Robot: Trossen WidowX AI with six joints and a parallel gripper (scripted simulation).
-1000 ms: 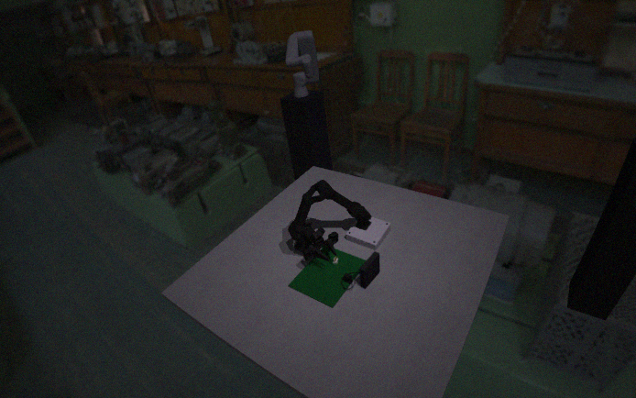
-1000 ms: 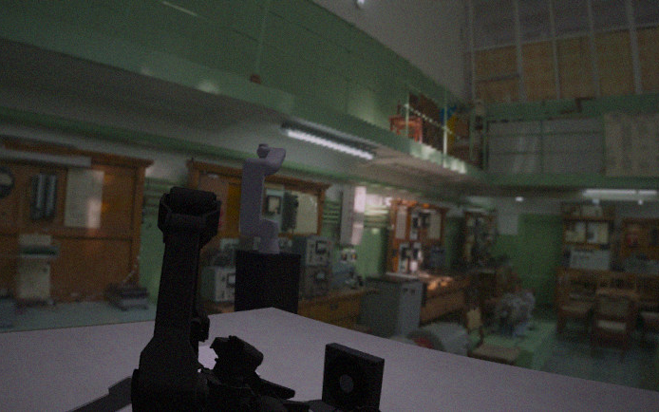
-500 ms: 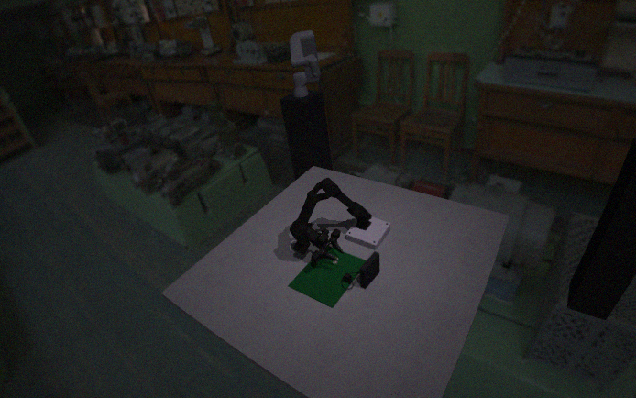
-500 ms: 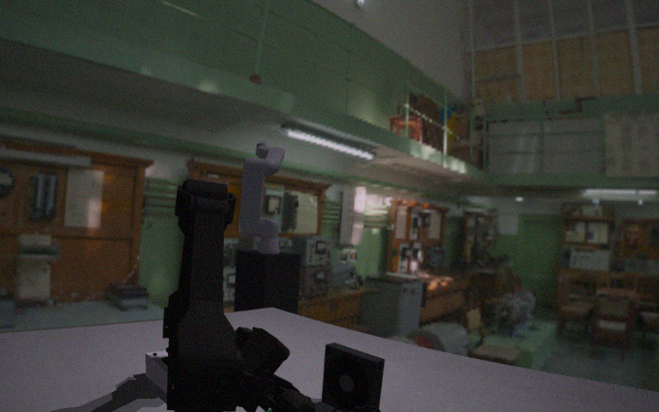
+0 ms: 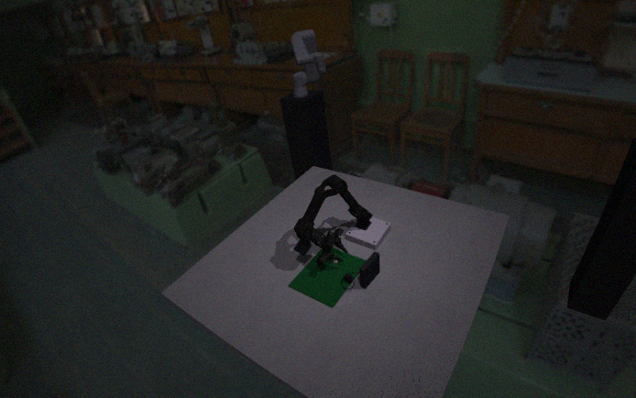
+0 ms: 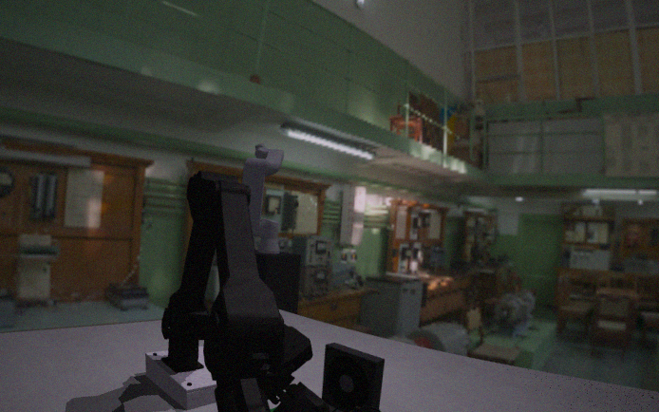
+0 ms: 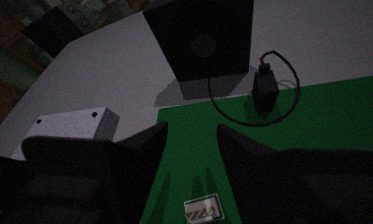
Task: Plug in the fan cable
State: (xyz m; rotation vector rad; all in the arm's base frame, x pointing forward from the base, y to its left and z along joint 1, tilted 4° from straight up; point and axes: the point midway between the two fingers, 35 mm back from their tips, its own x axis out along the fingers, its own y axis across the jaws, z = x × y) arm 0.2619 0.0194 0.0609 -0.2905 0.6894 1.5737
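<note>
Right now my gripper tip is 80 mm short of the dark plug, 60 mm to the right of it and 40 mm above it. Also, from my gripper tip: black fan 130 mm to the left, 10 mm below, 10 mm ahead; then green board 80 mm below, 80 mm ahead, 50 mm to the right.
</note>
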